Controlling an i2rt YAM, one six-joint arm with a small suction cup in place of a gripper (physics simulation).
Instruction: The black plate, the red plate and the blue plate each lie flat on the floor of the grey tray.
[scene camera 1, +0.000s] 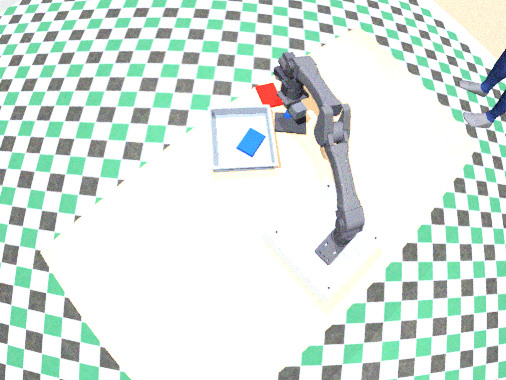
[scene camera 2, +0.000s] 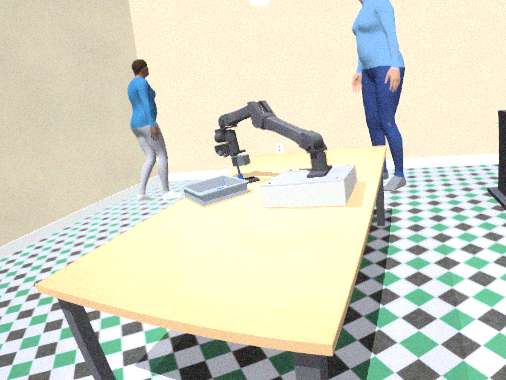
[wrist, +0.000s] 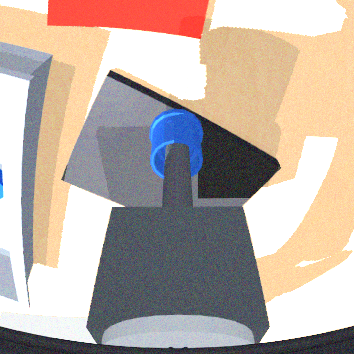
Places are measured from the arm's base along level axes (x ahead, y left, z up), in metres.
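Where they show: hand, tool point: (scene camera 1: 287, 116) (wrist: 176, 128); arm's base, link origin: (scene camera 1: 340, 237) (scene camera 2: 320, 172).
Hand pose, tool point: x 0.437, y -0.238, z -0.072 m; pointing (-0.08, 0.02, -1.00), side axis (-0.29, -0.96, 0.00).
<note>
Things, the pixels of their top centre, and the offset from my tool point.
- black plate, top centre: (wrist: 167, 173) (scene camera 1: 290, 122) (scene camera 2: 245, 180) dx -0.027, dy +0.014, dz +0.005 m
- grey tray, top centre: (scene camera 1: 241, 134) (scene camera 2: 213, 184) dx +0.045, dy +0.204, dz +0.046 m
- red plate, top centre: (scene camera 1: 269, 94) dx +0.114, dy -0.017, dz +0.006 m
- blue plate, top centre: (scene camera 1: 251, 141) (scene camera 2: 222, 190) dx +0.014, dy +0.183, dz +0.009 m
The black plate (scene camera 1: 291, 127) (scene camera 2: 251, 179) (wrist: 119, 116) lies flat on the table just right of the grey tray (scene camera 1: 241, 110) (scene camera 2: 212, 191) (wrist: 33, 140). My suction cup (scene camera 1: 287, 114) (scene camera 2: 240, 176) (wrist: 175, 140) is right over the black plate near its far edge, with nothing lifted; I cannot tell if it touches. The red plate (scene camera 1: 268, 93) (wrist: 126, 14) lies on the table beyond the tray's far right corner. The blue plate (scene camera 1: 251, 142) (scene camera 2: 220, 188) lies flat on the tray floor.
The arm stands on a white base box (scene camera 2: 306, 190) to the right of the tray. Two people stand beside the table, one (scene camera 2: 142, 122) behind the tray, one (scene camera 2: 380, 81) at the right far end.
</note>
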